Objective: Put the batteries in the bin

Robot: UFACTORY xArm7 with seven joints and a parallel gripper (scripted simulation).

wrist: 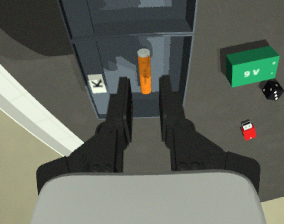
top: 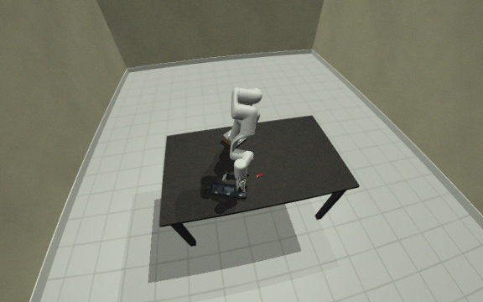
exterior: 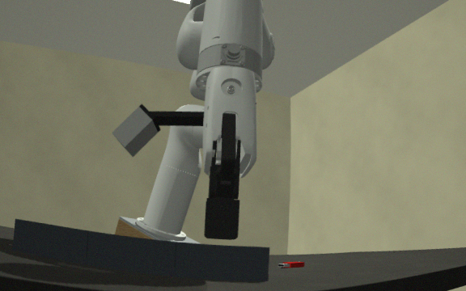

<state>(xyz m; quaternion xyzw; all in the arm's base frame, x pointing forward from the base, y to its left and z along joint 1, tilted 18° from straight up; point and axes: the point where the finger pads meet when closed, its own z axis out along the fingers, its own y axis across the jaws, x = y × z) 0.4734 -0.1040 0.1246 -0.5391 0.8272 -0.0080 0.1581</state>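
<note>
Now: hand 50 mm above the orange cylindrical battery. From my hand the other things lie so: green nine-volt battery (100 mm behind, 50 mm below, 40 mm to the left); black die (120 mm behind, 80 mm to the left, 50 mm below); dark blue bin (80 mm to the right, 40 mm below, 30 mm behind).
</note>
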